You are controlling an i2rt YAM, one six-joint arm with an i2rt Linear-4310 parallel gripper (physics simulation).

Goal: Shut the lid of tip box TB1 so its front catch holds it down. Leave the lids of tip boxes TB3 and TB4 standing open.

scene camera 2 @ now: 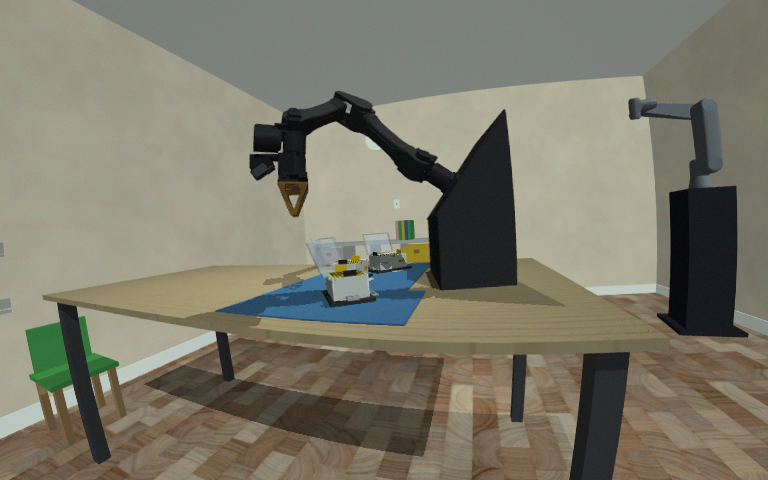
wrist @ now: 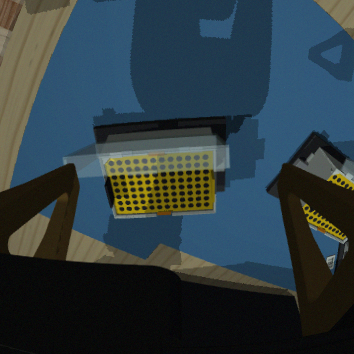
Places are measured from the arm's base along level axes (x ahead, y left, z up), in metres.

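Where they show: gripper, fingertip midpoint: (scene camera 2: 294, 216) (wrist: 177, 174); arm's base, link origin: (scene camera 2: 452, 185).
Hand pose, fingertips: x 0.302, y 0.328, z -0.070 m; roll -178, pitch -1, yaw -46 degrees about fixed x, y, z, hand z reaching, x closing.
Each offset is from my fingertips to the centre of the thing. "spot": to the spot under its first point. Level surfaces: height alone.
My gripper (scene camera 2: 294, 214) (wrist: 177, 174) is open and empty, pointing down high above the table. In the wrist view, a tip box @[dx -0.094, dy -0.066, dz -0.144 m] (wrist: 162, 185) with a yellow perforated rack shows between and beyond the fingers. Its clear lid @[spot: dx -0.073, dy +0.024, dz -0.065 m] (wrist: 82, 166) stands open along the upper side. A second tip box @[dx +0.027, dy -0.267, dz -0.175 m] (wrist: 327, 172) is partly hidden by the right finger. In the scene view, the nearest white tip box @[dx -0.102, dy -0.075, dz -0.175 m] (scene camera 2: 347, 287) has its clear lid (scene camera 2: 317, 258) raised and leaning left. Another box stands close behind it, and a grey box @[dx +0.008, dy -0.480, dz -0.175 m] (scene camera 2: 386, 261) with a raised lid @[spot: dx +0.082, dy -0.522, dz -0.106 m] (scene camera 2: 377, 243) stands farther back. I cannot read which is TB1, TB3 or TB4.
The boxes stand on a blue mat @[dz -0.208 m] (scene camera 2: 260, 304) (wrist: 65, 110) on the wooden table @[dz -0.211 m] (scene camera 2: 141, 288) (wrist: 25, 100). The arm's tall black mount (scene camera 2: 481, 237) rises right of the mat. Raised lids stand close together at the mat's middle in the scene view.
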